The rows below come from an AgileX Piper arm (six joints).
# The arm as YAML. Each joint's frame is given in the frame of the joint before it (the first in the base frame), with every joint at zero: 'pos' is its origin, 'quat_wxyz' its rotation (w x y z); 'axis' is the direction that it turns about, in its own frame. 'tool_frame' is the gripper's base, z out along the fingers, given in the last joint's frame.
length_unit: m
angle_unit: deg
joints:
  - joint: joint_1
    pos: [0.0, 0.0, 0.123]
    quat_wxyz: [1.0, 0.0, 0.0, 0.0]
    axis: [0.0, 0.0, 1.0]
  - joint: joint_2
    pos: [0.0, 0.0, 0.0]
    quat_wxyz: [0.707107, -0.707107, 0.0, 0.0]
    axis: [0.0, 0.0, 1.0]
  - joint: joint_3
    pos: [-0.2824, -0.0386, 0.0]
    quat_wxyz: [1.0, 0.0, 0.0, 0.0]
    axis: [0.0, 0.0, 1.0]
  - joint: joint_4
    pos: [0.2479, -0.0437, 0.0]
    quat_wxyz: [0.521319, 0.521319, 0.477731, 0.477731]
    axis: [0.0, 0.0, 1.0]
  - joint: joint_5
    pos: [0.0, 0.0, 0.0]
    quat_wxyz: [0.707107, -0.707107, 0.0, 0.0]
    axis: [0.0, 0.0, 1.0]
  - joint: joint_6
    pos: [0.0, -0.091, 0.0]
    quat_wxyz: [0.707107, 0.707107, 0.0, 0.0]
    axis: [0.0, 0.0, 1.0]
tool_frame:
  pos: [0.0, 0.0, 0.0]
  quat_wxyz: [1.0, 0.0, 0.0, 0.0]
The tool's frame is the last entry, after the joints.
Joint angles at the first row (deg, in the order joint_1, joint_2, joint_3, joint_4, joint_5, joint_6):
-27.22, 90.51, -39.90, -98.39, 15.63, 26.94
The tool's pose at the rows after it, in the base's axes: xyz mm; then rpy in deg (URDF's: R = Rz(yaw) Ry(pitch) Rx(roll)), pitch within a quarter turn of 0, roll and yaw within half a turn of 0:
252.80, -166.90, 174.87, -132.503, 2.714, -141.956
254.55, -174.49, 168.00, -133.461, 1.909, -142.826
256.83, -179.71, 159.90, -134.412, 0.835, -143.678
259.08, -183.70, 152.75, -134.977, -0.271, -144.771
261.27, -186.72, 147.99, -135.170, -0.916, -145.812
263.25, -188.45, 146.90, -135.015, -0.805, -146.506
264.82, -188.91, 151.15, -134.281, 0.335, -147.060
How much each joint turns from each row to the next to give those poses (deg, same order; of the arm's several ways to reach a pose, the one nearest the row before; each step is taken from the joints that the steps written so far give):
-1.76, 1.99, -1.00, -0.14, -0.49, -0.27
-1.05, 2.10, -0.96, -0.10, 0.11, -0.32
-0.42, 2.19, -0.80, -0.05, 0.75, -0.05
-0.06, 1.96, -0.71, -0.04, 1.29, 0.32
0.03, 1.45, -0.67, -0.02, 1.10, 0.56
0.04, 0.64, -0.54, -0.03, 0.47, 0.65
0.03, -0.47, -0.41, -0.01, -0.12, 0.95

